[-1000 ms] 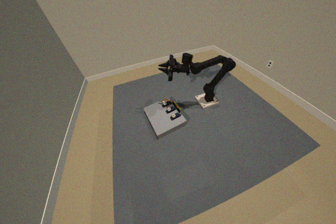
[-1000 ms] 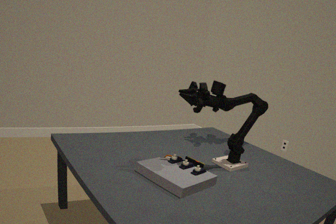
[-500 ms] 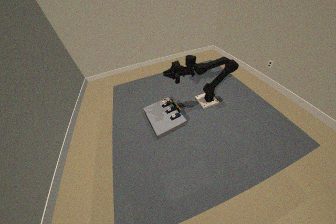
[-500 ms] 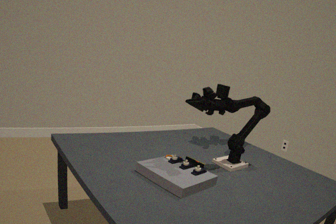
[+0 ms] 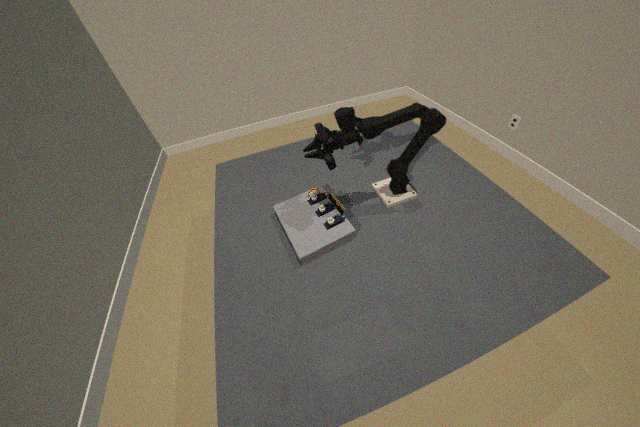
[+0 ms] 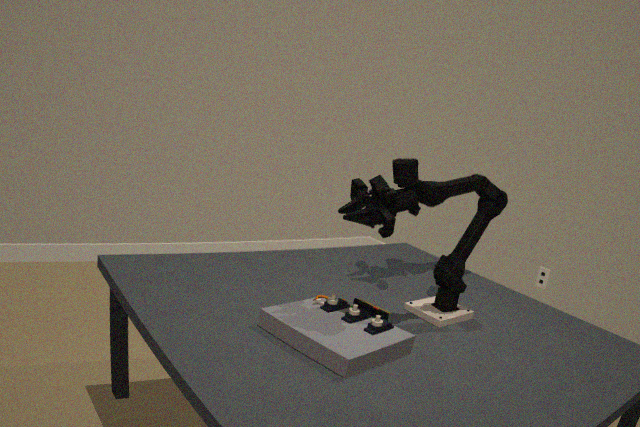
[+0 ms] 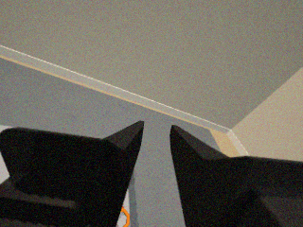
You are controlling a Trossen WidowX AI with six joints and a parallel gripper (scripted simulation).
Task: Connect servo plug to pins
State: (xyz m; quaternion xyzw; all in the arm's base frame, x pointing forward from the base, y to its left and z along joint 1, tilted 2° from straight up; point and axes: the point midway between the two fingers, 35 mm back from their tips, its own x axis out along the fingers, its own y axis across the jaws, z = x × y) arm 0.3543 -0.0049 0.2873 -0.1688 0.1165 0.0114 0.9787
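Now: the green band 9 cm behind my gripper tip, 7 cm to the left of it and 24 cm below it. From my gripper tip the other things lie so: grey holder (6 cm ahead, 12 cm to the left, 27 cm below).
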